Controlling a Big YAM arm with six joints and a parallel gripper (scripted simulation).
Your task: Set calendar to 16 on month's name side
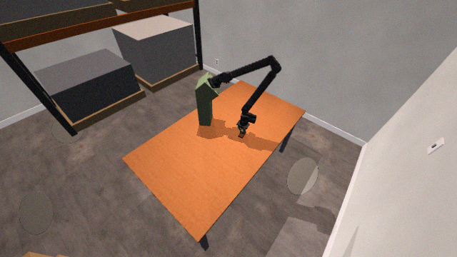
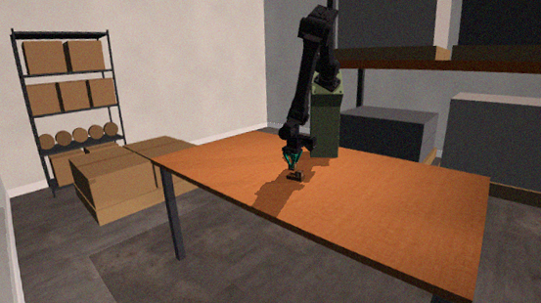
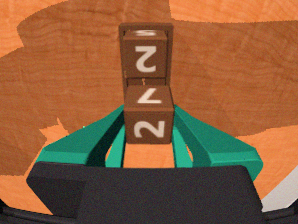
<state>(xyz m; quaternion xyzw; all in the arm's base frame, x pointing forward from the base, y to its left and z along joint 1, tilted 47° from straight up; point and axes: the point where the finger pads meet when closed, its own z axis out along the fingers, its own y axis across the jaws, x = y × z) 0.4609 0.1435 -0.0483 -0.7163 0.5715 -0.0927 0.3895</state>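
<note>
Now: hand 10 mm above the brown calendar cube. From my hand the other things lie so: dark calendar tray (60 mm below, 10 mm to the left, 10 mm behind).
</note>
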